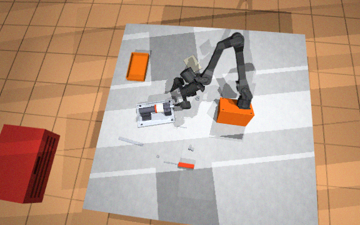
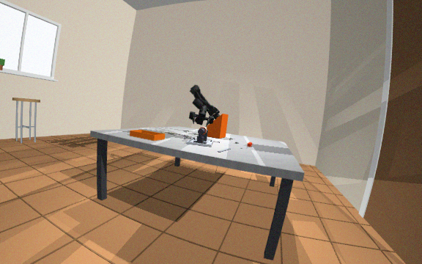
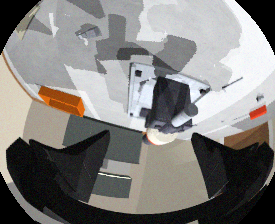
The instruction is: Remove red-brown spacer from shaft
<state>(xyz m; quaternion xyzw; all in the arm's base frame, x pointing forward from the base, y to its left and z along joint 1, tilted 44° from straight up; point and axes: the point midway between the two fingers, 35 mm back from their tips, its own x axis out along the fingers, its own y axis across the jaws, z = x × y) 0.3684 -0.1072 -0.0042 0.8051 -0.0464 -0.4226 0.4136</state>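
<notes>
The shaft lies 50 mm ahead of my gripper tip, 40 mm to the left of it and 30 mm below it. Also, from my gripper tip: grey bar (260 mm ahead, 230 mm to the left, 110 mm below); red-brown spacer (100 mm ahead, 50 mm to the left, 30 mm below); cream pad (300 mm to the right, 120 mm behind, 110 mm below).
</notes>
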